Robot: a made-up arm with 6 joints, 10 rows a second.
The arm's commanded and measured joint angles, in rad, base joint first. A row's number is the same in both.
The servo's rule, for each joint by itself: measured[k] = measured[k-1] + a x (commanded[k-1-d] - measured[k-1]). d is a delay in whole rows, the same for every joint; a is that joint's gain. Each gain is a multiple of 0.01, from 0.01 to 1. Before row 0 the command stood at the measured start. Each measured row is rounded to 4 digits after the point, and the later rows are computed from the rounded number. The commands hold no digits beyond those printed.
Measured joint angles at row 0: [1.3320 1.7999 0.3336 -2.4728 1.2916 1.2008]
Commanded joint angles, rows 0 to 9: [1.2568 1.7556 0.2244 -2.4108 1.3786 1.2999]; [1.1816 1.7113 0.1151 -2.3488 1.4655 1.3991]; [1.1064 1.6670 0.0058 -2.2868 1.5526 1.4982]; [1.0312 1.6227 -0.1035 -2.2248 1.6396 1.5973]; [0.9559 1.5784 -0.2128 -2.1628 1.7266 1.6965]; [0.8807 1.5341 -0.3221 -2.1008 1.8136 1.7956]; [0.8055 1.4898 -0.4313 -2.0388 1.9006 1.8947]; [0.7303 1.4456 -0.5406 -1.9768 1.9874 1.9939]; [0.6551 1.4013 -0.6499 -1.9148 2.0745 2.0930]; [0.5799 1.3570 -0.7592 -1.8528 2.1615 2.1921]
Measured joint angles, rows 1 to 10: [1.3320 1.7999 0.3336 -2.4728 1.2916 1.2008]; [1.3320 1.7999 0.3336 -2.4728 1.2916 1.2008]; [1.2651 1.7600 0.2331 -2.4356 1.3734 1.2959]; [1.1908 1.7162 0.1245 -2.3835 1.4600 1.3950]; [1.1157 1.6719 0.0153 -2.3255 1.5470 1.4941]; [1.0405 1.6276 -0.0940 -2.2651 1.6340 1.5932]; [0.9652 1.5833 -0.2033 -2.2037 1.7210 1.6924]; [0.8900 1.5390 -0.3126 -2.1420 1.8080 1.7915]; [0.8148 1.4947 -0.4218 -2.0801 1.8950 1.8906]; [0.7396 1.4505 -0.5311 -2.0181 1.9819 1.9898]
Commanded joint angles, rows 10 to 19: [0.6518 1.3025 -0.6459 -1.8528 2.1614 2.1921]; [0.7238 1.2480 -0.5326 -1.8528 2.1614 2.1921]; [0.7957 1.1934 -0.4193 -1.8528 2.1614 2.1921]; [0.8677 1.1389 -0.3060 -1.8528 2.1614 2.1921]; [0.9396 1.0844 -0.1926 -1.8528 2.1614 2.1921]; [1.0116 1.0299 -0.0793 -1.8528 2.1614 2.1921]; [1.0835 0.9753 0.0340 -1.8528 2.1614 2.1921]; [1.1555 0.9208 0.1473 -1.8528 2.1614 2.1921]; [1.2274 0.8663 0.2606 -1.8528 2.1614 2.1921]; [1.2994 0.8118 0.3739 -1.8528 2.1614 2.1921]
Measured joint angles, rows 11 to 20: [0.6644 1.4062 -0.6404 -1.9561 2.0689 2.0889]; [0.5892 1.3619 -0.7497 -1.8941 2.1559 2.1880]; [0.6449 1.3084 -0.6542 -1.8693 2.1611 2.1919]; [0.7151 1.2540 -0.5423 -1.8594 2.1614 2.1921]; [0.7868 1.1995 -0.4291 -1.8554 2.1614 2.1921]; [0.8588 1.1450 -0.3158 -1.8538 2.1614 2.1921]; [0.9307 1.0905 -0.2025 -1.8532 2.1614 2.1921]; [1.0027 1.0360 -0.0892 -1.8530 2.1614 2.1921]; [1.0746 0.9814 0.0241 -1.8529 2.1614 2.1921]; [1.1466 0.9269 0.1374 -1.8528 2.1614 2.1921]
